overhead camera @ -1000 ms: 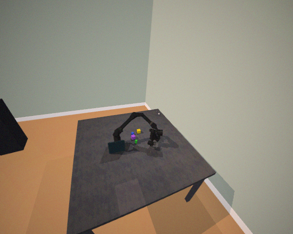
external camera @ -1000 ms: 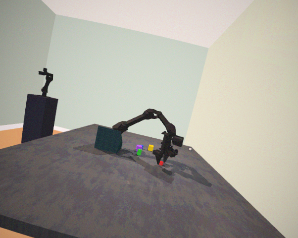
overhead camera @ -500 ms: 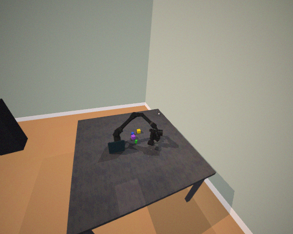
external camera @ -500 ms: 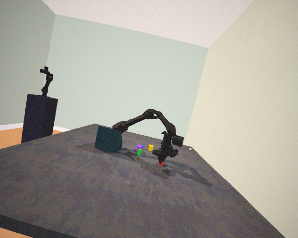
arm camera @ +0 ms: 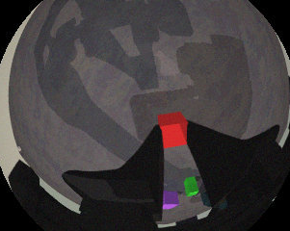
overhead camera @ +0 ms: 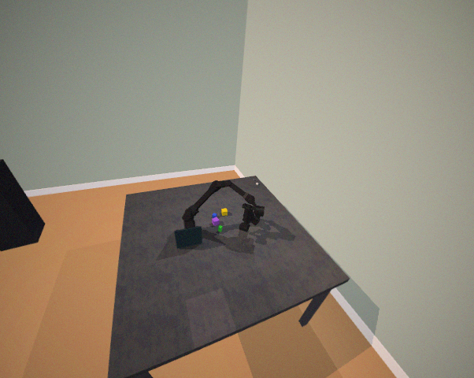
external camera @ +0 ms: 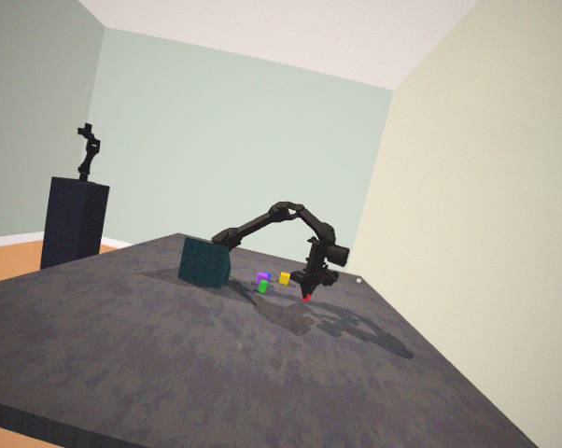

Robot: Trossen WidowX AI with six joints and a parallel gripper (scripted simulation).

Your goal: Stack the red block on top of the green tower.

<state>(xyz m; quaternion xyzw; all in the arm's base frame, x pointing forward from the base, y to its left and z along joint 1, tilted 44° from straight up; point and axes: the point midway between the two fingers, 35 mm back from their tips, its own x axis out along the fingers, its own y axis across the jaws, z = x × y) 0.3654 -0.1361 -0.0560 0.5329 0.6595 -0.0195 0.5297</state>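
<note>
Right now my gripper tip is 160 mm past the purple block, 180 mm to the right of it and 30 mm above it. From my gripper tip the other things lie so: yellow block (50 mm behind, 260 mm to the left, 30 mm below); blue block (140 mm behind, 250 mm to the left, 30 mm below); red block (right at my gripper tip).
</note>
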